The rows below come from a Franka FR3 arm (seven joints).
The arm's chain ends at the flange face. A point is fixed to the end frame.
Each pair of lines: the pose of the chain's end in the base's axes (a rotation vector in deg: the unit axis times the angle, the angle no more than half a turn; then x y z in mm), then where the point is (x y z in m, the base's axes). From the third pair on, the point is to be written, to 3 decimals.
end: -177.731 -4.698 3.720 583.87 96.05 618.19
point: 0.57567 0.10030 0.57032
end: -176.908 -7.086 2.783 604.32 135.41 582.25
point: 0.59651 0.14012 0.53436
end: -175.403 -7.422 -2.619 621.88 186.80 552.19
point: 0.617 0.193 0.504
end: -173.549 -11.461 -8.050 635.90 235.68 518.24
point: 0.634 0.243 0.470
